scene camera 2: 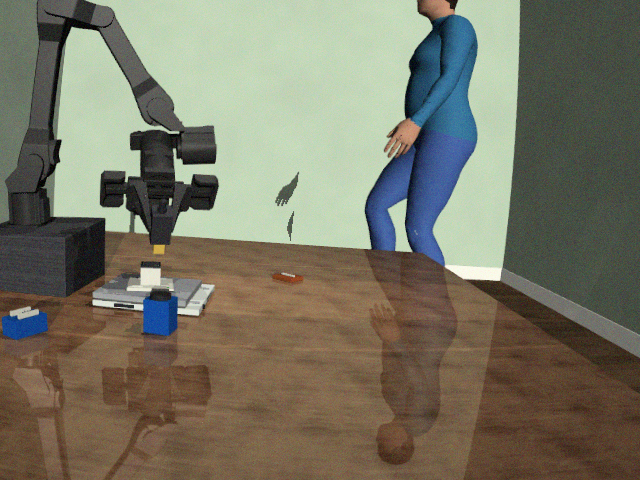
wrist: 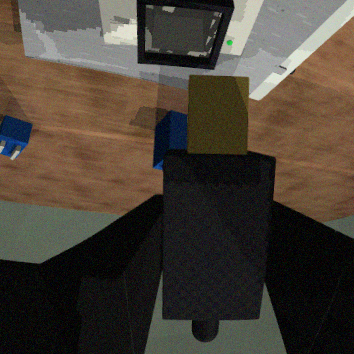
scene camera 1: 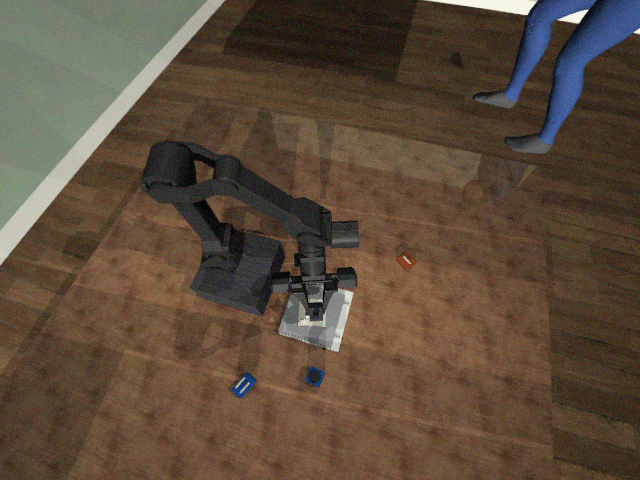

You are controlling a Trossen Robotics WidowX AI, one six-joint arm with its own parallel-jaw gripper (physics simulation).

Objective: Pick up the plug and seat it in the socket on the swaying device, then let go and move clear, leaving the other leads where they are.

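Observation:
The plug (scene camera 2: 159,249) (wrist: 218,115) has a dark body and a yellow tip. My gripper (scene camera 2: 161,219) (wrist: 209,207) is shut on its dark body, with the yellow tip pointing down. The socket (scene camera 2: 150,274) (wrist: 175,61) is a pale upright housing with a black square rim, on the flat grey and white device (scene camera 1: 336,325) (scene camera 2: 188,290) (wrist: 65,50). The tip is above the socket in scene camera 2, with a visible gap. In the wrist view the tip appears just below and right of the rim, not overlapping it. The arm largely hides the socket in scene camera 1.
A blue block with two pale prongs (scene camera 1: 243,385) (scene camera 2: 24,326) (wrist: 16,130) and a blue block with a round black top (scene camera 1: 314,376) (scene camera 2: 160,316) (wrist: 170,137) stand near the device. An orange piece (scene camera 1: 406,260) (scene camera 2: 287,278) lies to its right. A person (scene camera 2: 439,103) stands beyond the table.

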